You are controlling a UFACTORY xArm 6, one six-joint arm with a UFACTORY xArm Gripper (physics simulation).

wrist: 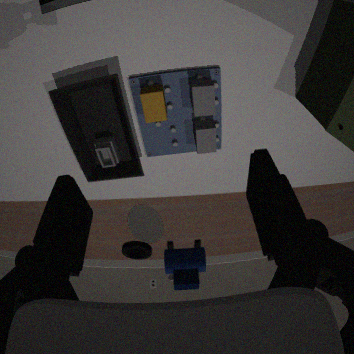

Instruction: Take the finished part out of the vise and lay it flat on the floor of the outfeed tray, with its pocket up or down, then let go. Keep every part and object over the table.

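Places are measured from the arm's base along level axes (x left, y ahead, z down), in millimetres.
Pixels of known places: gripper, fingertip midpoint: (161, 183).
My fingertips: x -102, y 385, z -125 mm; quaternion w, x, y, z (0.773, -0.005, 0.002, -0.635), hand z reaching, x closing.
For each thing: its top centre in the pictures, then the offset to it from my fingertips. "*": a spot on its surface instead.
- finished part, top centre: (105, 157) dx +164, dy +194, dz +291 mm
- dark tray, surface spot: (95, 110) * dx +71, dy +173, dz +326 mm
- blue plate, top centre: (179, 115) dx +148, dy +22, dz +330 mm
- yellow block, top centre: (153, 107) dx +95, dy +55, dz +294 mm
The finished part (106, 153) is a small light-grey block with a rectangular pocket. It sits inside the dark tray (95, 110), at the end nearer my fingers, with its pocket facing up. It looks flat on the tray floor, though the dim light hides its lower edges. My gripper (161, 183) is wide open and empty. Its fingers stand apart from the part, which lies ahead of them toward the left finger. The vise cannot be made out in the wrist view.
A blue plate (157, 140) with pegs lies right beside the tray. It bears a yellow block (153, 106) and two grey blocks (203, 100) (206, 138). A dark green structure (325, 75) stands at the right. A blue object (185, 260) and a black disc (137, 250) show lower down.
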